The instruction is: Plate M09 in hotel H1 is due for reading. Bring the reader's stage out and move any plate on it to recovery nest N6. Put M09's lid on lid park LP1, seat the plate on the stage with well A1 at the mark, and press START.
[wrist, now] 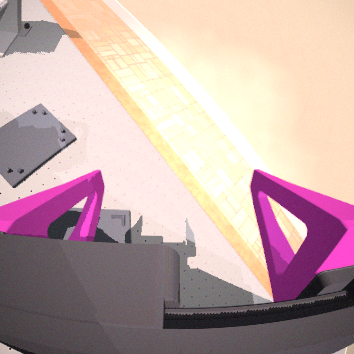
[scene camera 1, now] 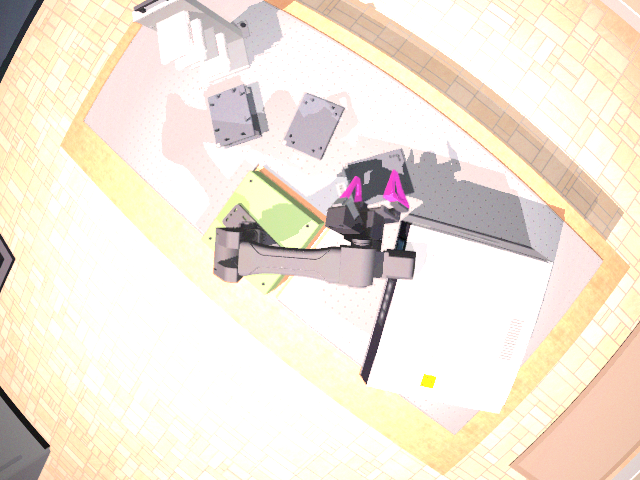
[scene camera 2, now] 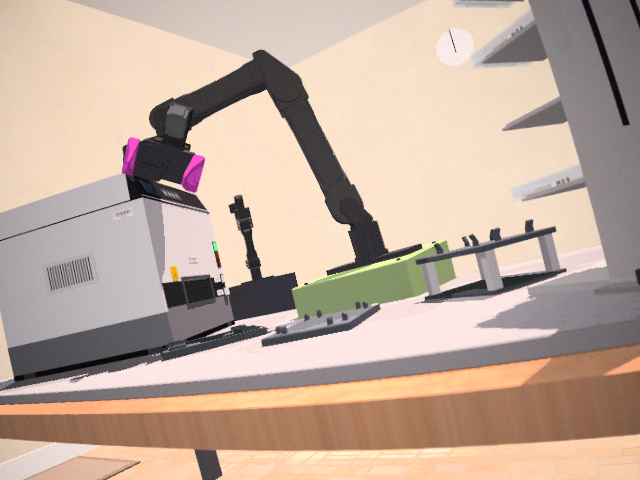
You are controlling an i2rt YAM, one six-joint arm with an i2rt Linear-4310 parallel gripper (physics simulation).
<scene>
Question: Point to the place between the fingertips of my gripper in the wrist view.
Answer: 176,177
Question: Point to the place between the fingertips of my gripper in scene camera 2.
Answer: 154,173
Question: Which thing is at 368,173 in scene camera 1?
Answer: A grey square nest plate.
</scene>
